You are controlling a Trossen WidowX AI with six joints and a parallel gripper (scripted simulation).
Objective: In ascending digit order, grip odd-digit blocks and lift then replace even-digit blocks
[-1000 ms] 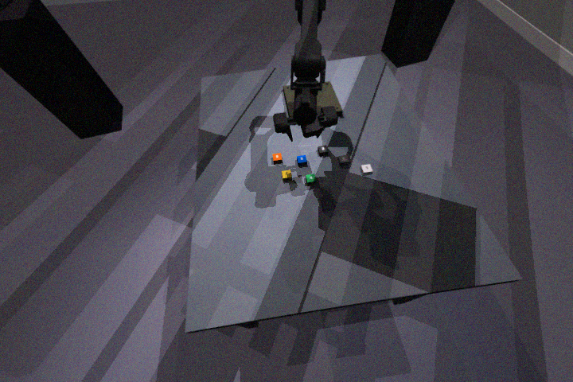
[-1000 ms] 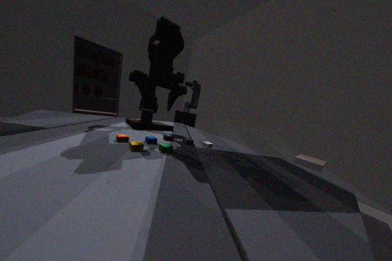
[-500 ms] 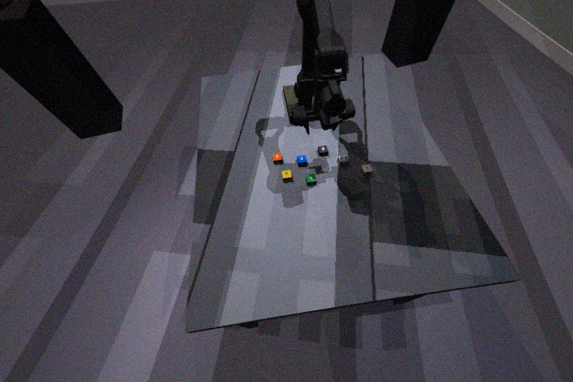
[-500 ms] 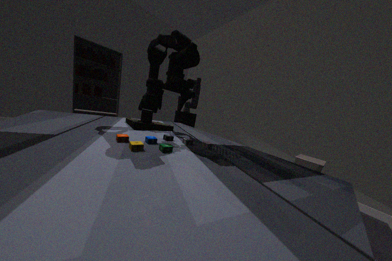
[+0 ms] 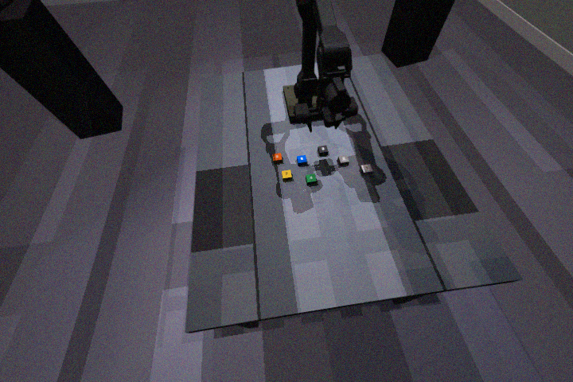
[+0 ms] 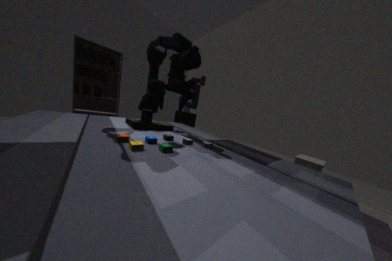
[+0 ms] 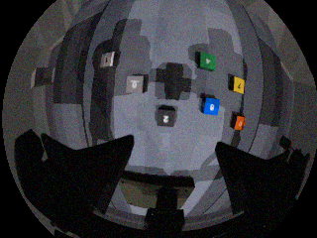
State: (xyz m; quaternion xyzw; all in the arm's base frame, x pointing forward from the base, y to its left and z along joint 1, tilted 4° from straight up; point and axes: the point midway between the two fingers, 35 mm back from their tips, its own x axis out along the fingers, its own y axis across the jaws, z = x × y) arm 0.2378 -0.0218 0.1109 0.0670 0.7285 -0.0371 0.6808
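My gripper tip is now 30 mm past the orange block, 160 mm to the left of it and 110 mm above it. The rest, counted from my gripper tip: grey block (60 mm ahead, 60 mm to the left, 110 mm below); dark block (10 mm behind, 10 mm to the left, 110 mm below); blue block (10 mm ahead, 80 mm to the right, 110 mm below).
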